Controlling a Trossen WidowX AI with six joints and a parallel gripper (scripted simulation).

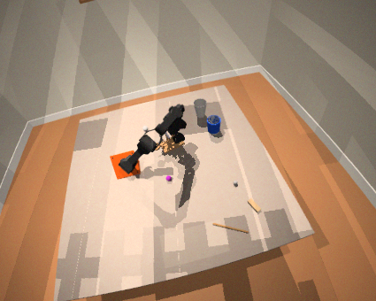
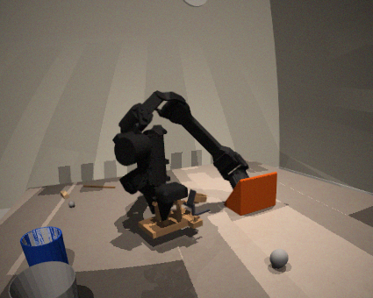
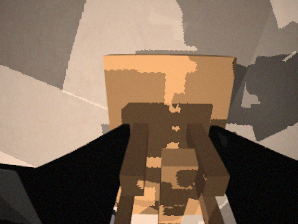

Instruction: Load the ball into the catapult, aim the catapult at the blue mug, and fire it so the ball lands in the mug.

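Right now my gripper tip is 40 mm past the catapult frame, 10 mm to the left of it and 50 mm below it. The rest, counted from my gripper tip: purple ball: 130 mm behind, 210 mm to the right, 60 mm below; blue mug: 280 mm ahead, 30 mm to the left, 40 mm below; wooden catapult: 60 mm behind, 20 mm above.
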